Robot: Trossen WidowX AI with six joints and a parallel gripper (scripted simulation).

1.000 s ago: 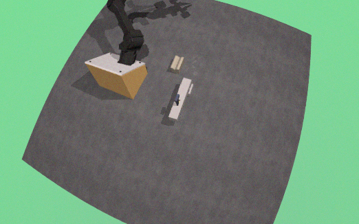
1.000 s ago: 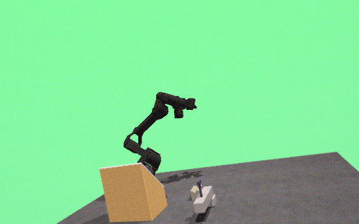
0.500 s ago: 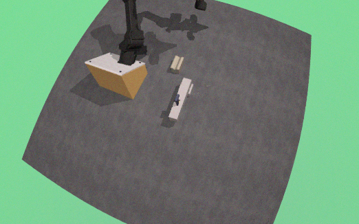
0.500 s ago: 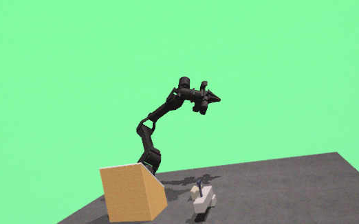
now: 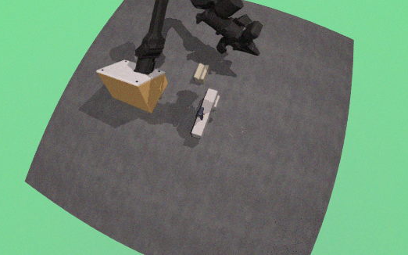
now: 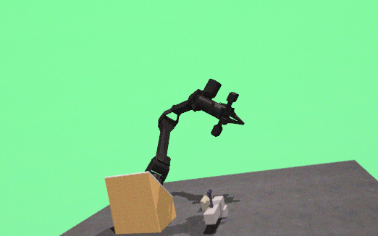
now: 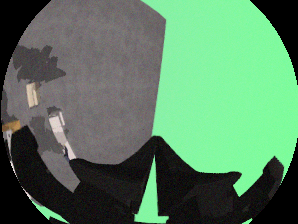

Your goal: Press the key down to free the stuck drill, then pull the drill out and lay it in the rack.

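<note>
My gripper tip is now 23 cm above the key, 15 cm to the left of it and 15 cm past it. The rest, counted from my gripper tip: grey housing block: 28 cm below, 15 cm behind, 12 cm to the right; drill: 27 cm below, 15 cm behind, 10 cm to the right.
</note>
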